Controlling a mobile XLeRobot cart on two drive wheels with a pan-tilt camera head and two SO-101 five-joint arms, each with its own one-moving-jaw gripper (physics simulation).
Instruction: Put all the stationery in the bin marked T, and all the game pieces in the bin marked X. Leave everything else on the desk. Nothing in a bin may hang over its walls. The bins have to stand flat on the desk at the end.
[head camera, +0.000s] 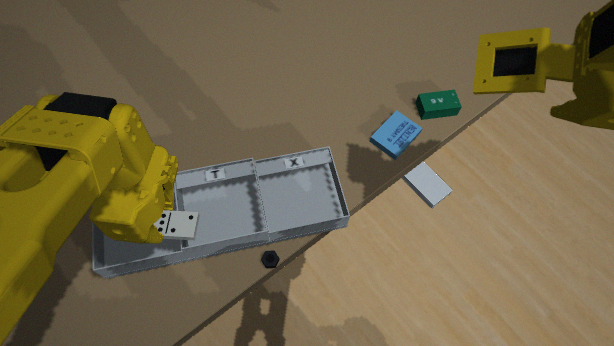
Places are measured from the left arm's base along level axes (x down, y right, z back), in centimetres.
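Pixels of known places: left end effector, tool point: (158, 235); right end effector, tool point: (556, 108).
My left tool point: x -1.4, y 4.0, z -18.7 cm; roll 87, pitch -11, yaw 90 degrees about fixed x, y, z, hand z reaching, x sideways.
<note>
Behind a point stands the place of what it marks.
My left gripper (165, 225) @(z -18.7, x -1.4, y 4.0 cm) is shut on a white domino (183, 224) @(z -19.6, x -1.4, y 6.1 cm) with black pips. The domino is over the wall between the leftmost compartment and bin T (260, 200) @(z -22.9, x 1.6, y 12.9 cm), its free end over T. Bin X (345, 200) @(z -22.7, x 2.3, y 21.6 cm) adjoins T at the right. The visible floors of T and X hold no objects. The left arm hides part of the leftmost compartment and its label. A blue block (396, 135) @(z -31.6, x 4.5, y 28.7 cm) with upside-down writing lies right of X, near the desk edge. My right gripper (561, 111) is shut and empty at the upper right, partly out of view, away from the bins.
A green block (438, 104) @(z -35.2, x 3.7, y 34.3 cm) with white marking lies right of the blue one. A black hex nut (270, 259) @(z -17.7, x 4.6, y 13.6 cm) lies below bin T, near the desk edge (220, 313) @(z -13.1, x 7.0, y 8.3 cm). A pale grey slab (428, 184) @(z -57.2, x 75.0, y 56.9 cm) lies beyond that edge, over the wooden floor (475, 260) @(z -34.8, x 77.5, y 66.4 cm).
</note>
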